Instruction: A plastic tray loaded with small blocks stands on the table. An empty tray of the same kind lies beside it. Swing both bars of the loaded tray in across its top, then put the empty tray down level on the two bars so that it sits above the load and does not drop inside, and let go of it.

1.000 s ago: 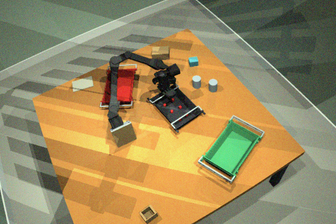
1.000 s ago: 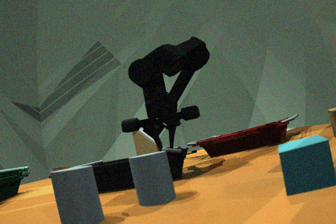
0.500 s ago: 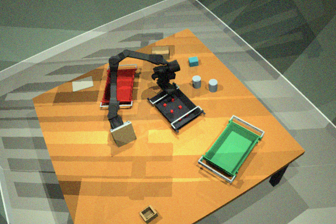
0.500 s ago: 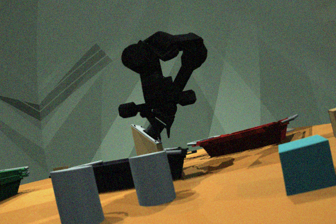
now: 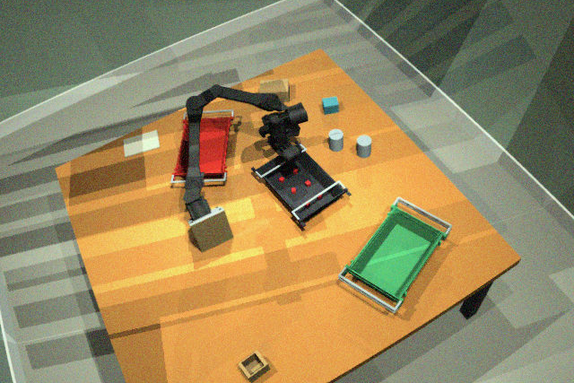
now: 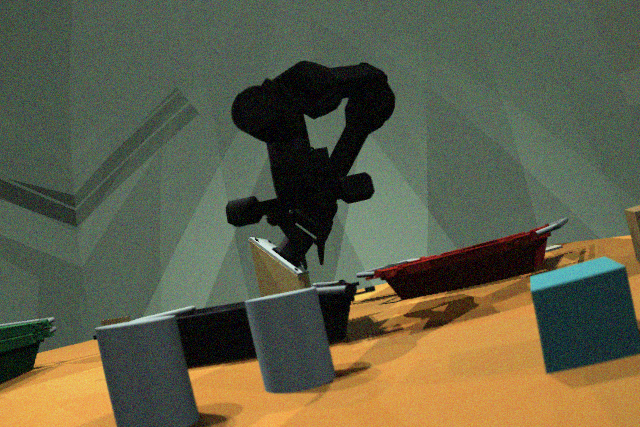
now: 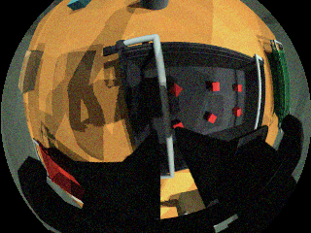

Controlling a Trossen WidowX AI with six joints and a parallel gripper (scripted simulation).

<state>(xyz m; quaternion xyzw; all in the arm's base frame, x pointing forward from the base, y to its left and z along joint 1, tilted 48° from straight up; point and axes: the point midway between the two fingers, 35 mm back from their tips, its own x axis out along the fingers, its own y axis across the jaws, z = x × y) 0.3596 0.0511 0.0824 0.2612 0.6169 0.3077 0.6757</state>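
Right now the red tray is 25 cm to the left of my gripper tip, 21 cm behind it and 4 cm below it. Round my gripper tip: white sheet 46 cm to the left, 42 cm behind, 9 cm below; small crate 60 cm to the right, 44 cm behind, 7 cm below; teal cube 32 cm ahead, 18 cm to the left, 7 cm below.
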